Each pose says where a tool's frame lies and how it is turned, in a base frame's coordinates. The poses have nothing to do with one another.
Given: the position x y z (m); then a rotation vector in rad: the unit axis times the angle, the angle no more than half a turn.
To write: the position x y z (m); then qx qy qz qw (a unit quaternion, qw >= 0). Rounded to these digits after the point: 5 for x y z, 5 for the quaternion.
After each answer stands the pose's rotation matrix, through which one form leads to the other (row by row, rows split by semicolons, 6 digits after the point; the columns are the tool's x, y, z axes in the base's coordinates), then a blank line. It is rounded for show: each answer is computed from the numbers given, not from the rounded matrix.
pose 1, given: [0.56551 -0.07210 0.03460 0.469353 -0.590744 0.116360]
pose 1, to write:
[0.56551 -0.07210 0.03460 0.22902 -0.28825 0.05678 0.92803]
0.827375 -0.237412 -0.509005; -0.026648 0.888653 -0.457805; 0.561017 0.392340 0.728923

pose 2, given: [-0.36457 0.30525 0.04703 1.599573 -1.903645 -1.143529]
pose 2, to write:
[-0.36457 0.30525 0.04703 0.57254 -0.68137 -0.40930 0.20101]
-0.263596 -0.615672 -0.742607; -0.944768 0.009347 0.327606; -0.194757 0.787947 -0.584131

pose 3, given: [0.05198 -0.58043 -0.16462 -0.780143 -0.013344 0.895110]
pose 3, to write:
[0.05198 -0.58043 -0.16462 -0.36755 -0.00629 0.42172 0.82886]
0.644225 -0.694476 -0.320433; 0.703719 0.374111 0.604004; -0.299589 -0.614609 0.729728

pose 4, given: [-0.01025 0.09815 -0.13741 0.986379 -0.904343 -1.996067]
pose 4, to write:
[-0.01025 0.09815 -0.13741 0.38279 -0.35096 -0.77463 0.36090]
-0.446448 0.290435 -0.846364; -0.827809 -0.493168 0.267427; -0.339729 0.820020 0.460599

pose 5, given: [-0.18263 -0.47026 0.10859 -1.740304 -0.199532 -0.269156]
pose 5, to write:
[-0.18263 -0.47026 0.10859 -0.76066 -0.08721 -0.11764 0.63241]
0.957108 0.281478 0.068666; -0.016121 -0.184894 0.982626; 0.289284 -0.941586 -0.172426

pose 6, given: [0.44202 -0.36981 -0.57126 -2.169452 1.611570 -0.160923]
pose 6, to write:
[0.44202 -0.36981 -0.57126 -0.78251 0.58129 -0.05804 0.21543]
0.317474 -0.884718 0.341299; -0.934737 -0.231388 0.269680; -0.159618 -0.404641 -0.900438

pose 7, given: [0.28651 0.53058 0.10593 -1.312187 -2.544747 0.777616]
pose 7, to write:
[0.28651 0.53058 0.10593 -0.44059 -0.85445 0.26110 0.08726]
-0.596526 0.707369 -0.379190; 0.798499 0.475405 -0.369309; -0.080969 -0.523085 -0.848426

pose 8, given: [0.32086 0.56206 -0.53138 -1.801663 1.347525 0.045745]
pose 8, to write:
[0.32086 0.56206 -0.53138 -0.72243 0.54033 0.01834 0.43104]
0.415407 -0.796524 0.439303; -0.764898 -0.044496 0.642613; -0.492309 -0.602967 -0.627744

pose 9, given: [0.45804 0.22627 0.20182 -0.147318 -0.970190 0.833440]
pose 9, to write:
[0.45804 0.22627 0.20182 -0.06868 -0.45228 0.38853 0.79986]
0.288978 -0.559415 -0.776883; 0.683658 0.688657 -0.241585; 0.670152 -0.461309 0.581455

